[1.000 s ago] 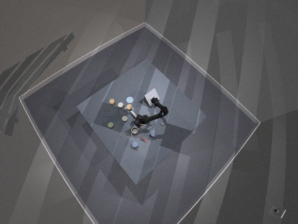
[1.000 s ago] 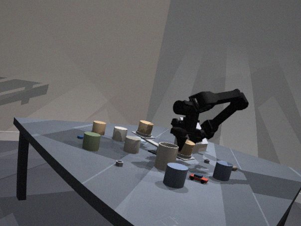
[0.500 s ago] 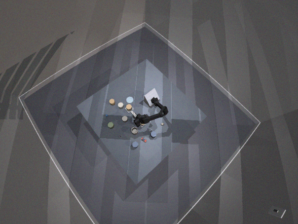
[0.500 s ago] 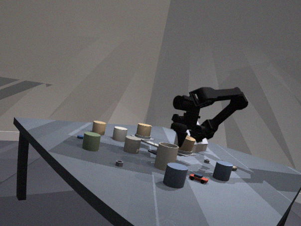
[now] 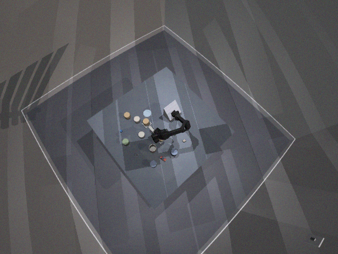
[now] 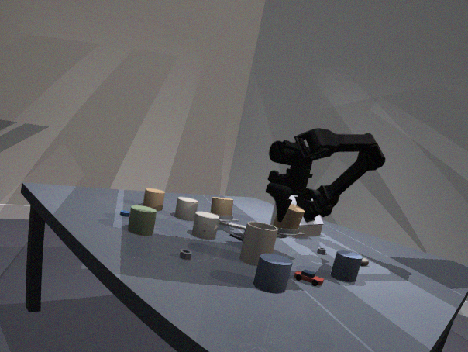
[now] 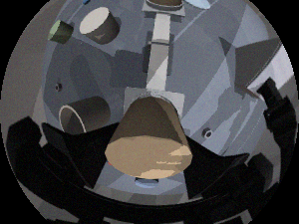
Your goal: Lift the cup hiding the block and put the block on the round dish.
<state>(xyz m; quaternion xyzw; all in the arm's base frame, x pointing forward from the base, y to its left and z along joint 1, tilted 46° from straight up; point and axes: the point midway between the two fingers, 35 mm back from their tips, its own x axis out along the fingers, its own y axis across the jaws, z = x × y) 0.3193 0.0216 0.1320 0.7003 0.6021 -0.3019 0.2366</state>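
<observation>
My gripper tip is 20 mm above the teal block. The rest, counted from my gripper tip: balance beam: 10 mm behind, 130 mm to the right, 60 mm below; then green cylinder: 290 mm ahead, 260 mm to the right, 60 mm below; then red toy car: 130 mm ahead, 170 mm to the left, 80 mm below.
</observation>
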